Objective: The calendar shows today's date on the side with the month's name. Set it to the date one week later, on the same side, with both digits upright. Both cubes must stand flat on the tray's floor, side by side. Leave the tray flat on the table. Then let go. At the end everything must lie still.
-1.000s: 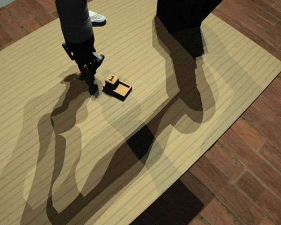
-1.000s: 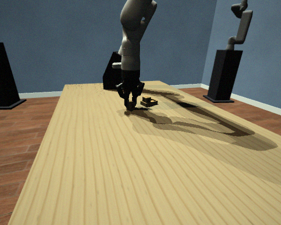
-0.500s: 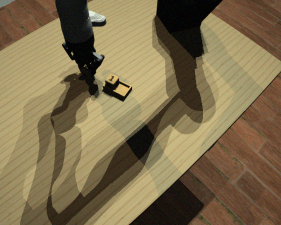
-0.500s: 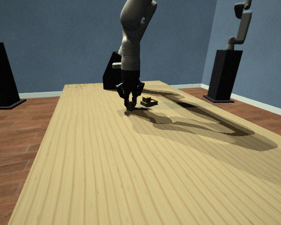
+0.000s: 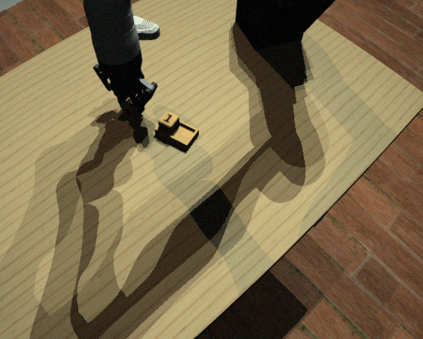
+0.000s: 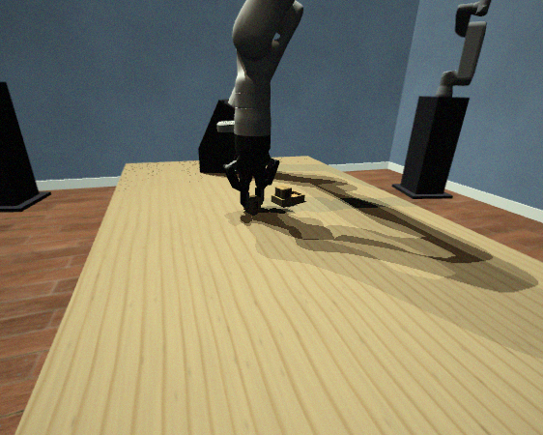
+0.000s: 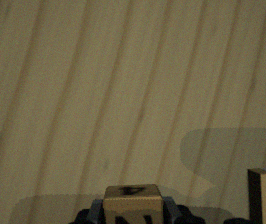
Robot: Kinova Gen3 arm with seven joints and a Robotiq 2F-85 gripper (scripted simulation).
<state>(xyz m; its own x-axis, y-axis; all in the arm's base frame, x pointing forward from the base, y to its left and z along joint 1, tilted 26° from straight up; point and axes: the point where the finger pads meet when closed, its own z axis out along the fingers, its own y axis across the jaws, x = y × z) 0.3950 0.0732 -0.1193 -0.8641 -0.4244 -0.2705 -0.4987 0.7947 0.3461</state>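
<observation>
My gripper is now 10 mm above the cube. The rest, counted from my hand: wooden tray: 90 mm to the left, 50 mm behind, 20 mm below.
</observation>
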